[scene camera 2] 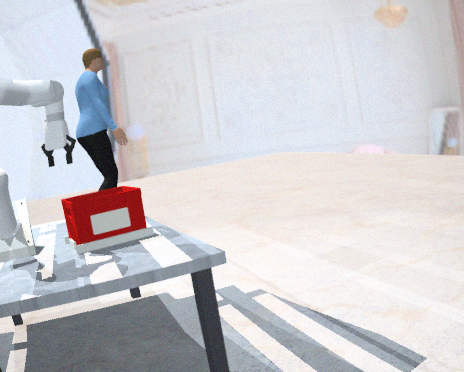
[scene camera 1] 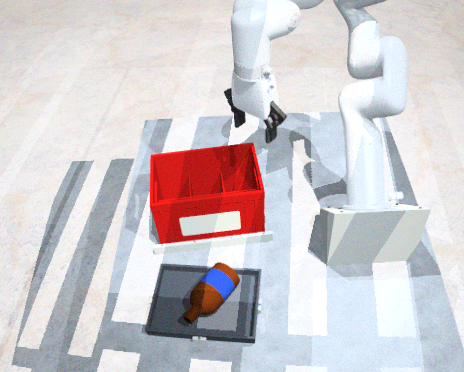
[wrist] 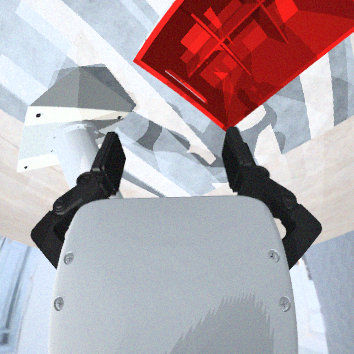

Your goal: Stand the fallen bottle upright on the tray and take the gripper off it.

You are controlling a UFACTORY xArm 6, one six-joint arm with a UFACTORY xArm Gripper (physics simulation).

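Seen in the pictures: gripper, fingertip midpoint: [scene camera 2: 60, 165] [scene camera 1: 255, 132] [wrist: 171, 141]; arm's base at its link origin: [scene camera 2: 6, 225] [scene camera 1: 366, 208] [wrist: 71, 137].
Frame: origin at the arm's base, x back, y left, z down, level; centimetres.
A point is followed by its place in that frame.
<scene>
A brown bottle [scene camera 1: 207, 295] @[z 4.2, x -40.5, y 17.1 cm] with a blue band lies on its side on the dark grey tray [scene camera 1: 156, 300] @[z 10.4, x -53.3, y 13.2 cm] in scene camera 1. Its neck points to the lower left of that view and its base to the upper right. The bottle and the tray do not show in scene camera 2 or the wrist view. My gripper [scene camera 1: 255, 133] @[z -18.9, x -26.0, y -9.9 cm] [scene camera 2: 60, 164] @[z -18.9, x -26.0, y -9.9 cm] [wrist: 171, 141] @[z -18.9, x -26.0, y -9.9 cm] is open and empty. It hangs high, beyond the red crate as seen in scene camera 1, far from the bottle.
A red crate [scene camera 1: 210, 199] @[z -5.4, x -37.8, y -3.3 cm] [scene camera 2: 81, 223] @[z 1.7, x -27.8, y -22.3 cm] [wrist: 181, 82] @[z -0.2, x -25.3, y -12.1 cm] with inner dividers stands on the table [scene camera 1: 350, 300] @[z 11.7, x -7.0, y 18.4 cm] [scene camera 2: 200, 259] @[z 12.2, x -51.8, y -61.5 cm], between gripper and tray. A pale strip [scene camera 1: 215, 243] @[z 9.9, x -38.0, y -2.2 cm] [scene camera 2: 115, 242] @[z 10.9, x -39.0, y -23.0 cm] runs along its foot. The arm's base block [scene camera 1: 372, 237] @[z 1.3, x -0.5, y 8.3 cm] stands right of it. A person [scene camera 2: 91, 107] stands behind the table.
</scene>
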